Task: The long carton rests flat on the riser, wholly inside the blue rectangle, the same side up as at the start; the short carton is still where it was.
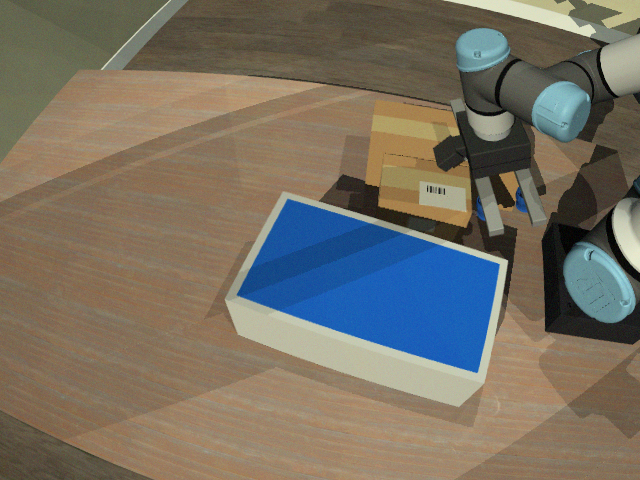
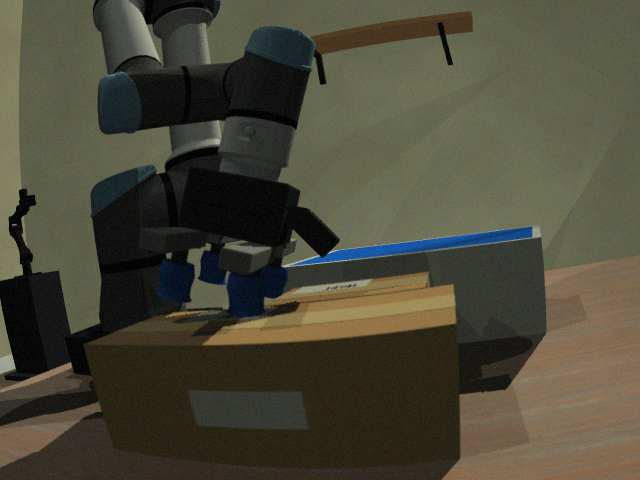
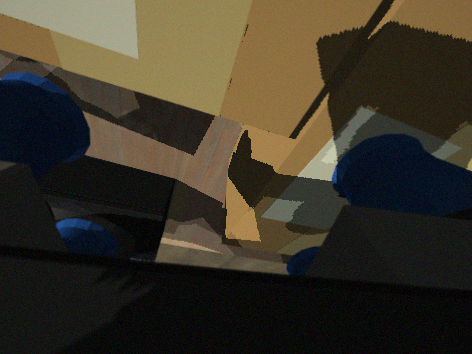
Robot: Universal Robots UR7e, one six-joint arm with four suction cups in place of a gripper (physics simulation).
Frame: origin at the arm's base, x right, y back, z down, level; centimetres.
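Seen in the pictures: end effector, tool point: (image 1: 496, 176) (image 2: 225, 296) (image 3: 209, 210).
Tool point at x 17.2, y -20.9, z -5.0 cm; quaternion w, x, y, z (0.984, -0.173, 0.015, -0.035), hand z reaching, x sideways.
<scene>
Offsets run from my tool point to a thing's middle. Level surfaces: height alone.
The long carton {dy -6.9, dx +10.6, dz +6.1 cm} (image 1: 404, 129) (image 2: 318, 381) lies flat on the table behind the riser, and its right end reaches under my tool. The short carton {dy -12.8, dx -1.9, dz +6.1 cm} (image 1: 413, 186) (image 2: 366, 283), with a barcode label on top, lies between the long carton and the riser. The cream riser {dy -21.7, dx -22.1, dz +5.3 cm} (image 1: 347, 348) (image 2: 485, 286) carries the blue rectangle {dy -21.7, dx -22.1, dz -0.7 cm} (image 1: 375, 286) (image 2: 413, 245), which is bare. My gripper (image 1: 500, 205) (image 2: 223, 286) is down on the long carton's end. Its nearer blue cups touch the carton's top; the outer cups hang past the edge. The carton still rests on the table.
A black block (image 1: 551, 276) stands at the right edge, close to the riser's corner. The arm's dark base (image 2: 118, 267) rises just behind the long carton. The round wooden table {dz +11.3 cm} (image 1: 175, 238) stretches left and front of the riser.
</scene>
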